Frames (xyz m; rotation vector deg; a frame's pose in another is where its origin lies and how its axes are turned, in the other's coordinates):
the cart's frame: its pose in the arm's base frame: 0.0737 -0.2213 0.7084 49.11 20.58 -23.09
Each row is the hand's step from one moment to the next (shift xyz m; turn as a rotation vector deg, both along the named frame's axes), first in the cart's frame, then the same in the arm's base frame.
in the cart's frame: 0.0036 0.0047 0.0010 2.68 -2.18 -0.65
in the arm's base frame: 0.0055 0.0013 0.0020 1.19 -1.30 -3.04
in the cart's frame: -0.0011 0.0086 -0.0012 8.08 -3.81 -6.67
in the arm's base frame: 0.0030 0.0062 0.0054 4.23 1.40 -10.22
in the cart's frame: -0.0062 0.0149 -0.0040 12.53 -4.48 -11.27
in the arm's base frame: 0.0012 0.0131 0.0101 7.11 3.74 -15.48
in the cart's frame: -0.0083 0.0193 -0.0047 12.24 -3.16 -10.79
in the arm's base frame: 0.0014 0.0167 0.0135 7.55 4.20 -14.20
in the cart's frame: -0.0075 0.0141 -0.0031 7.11 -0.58 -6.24
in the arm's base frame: -0.0002 0.0122 0.0108 4.99 3.16 -7.41
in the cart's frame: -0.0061 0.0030 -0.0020 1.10 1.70 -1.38
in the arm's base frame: -0.0041 0.0045 0.0035 1.57 1.87 -0.23
